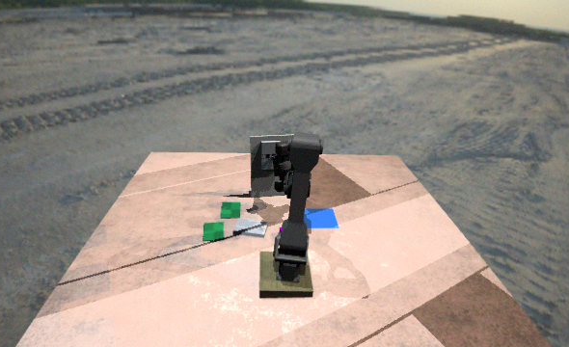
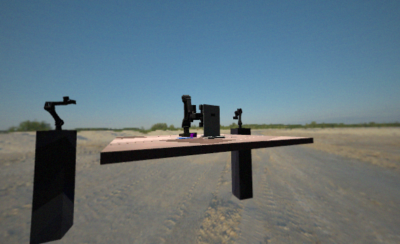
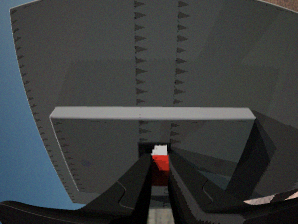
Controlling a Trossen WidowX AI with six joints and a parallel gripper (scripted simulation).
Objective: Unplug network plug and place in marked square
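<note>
The grey upright panel is 60 mm below my gripper tip, 20 mm ahead of it and 10 mm to the left of it. Round my gripper tip: network plug 220 mm behind, 170 mm below, 80 mm to the right.
</note>
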